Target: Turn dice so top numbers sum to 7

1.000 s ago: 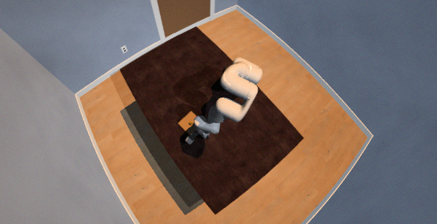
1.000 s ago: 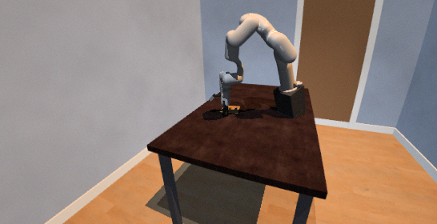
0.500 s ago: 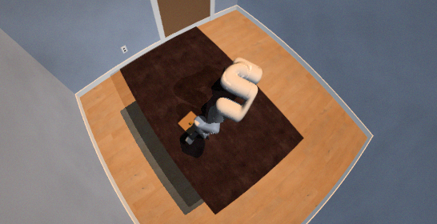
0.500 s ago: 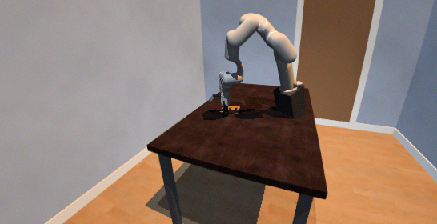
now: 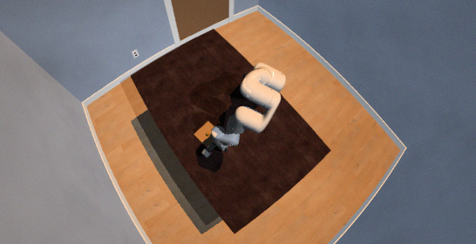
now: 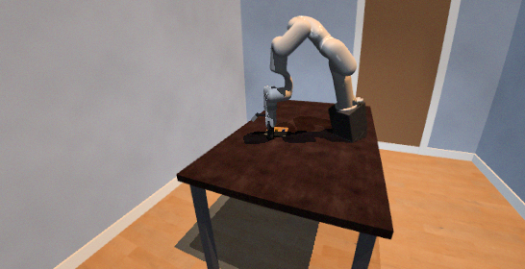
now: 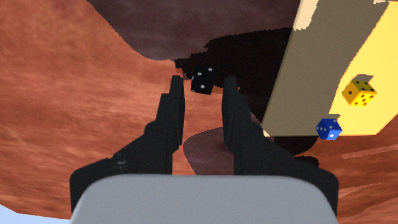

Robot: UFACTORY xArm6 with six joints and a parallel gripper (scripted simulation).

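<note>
My hand is 3 cm above the black die. Round my hand: mat (13 cm to the right, 4 cm below, 1 cm ahead); then blue die (13 cm to the right, 4 cm behind, 3 cm below); then yellow die (13 cm to the right, 3 cm below, 1 cm ahead).
</note>
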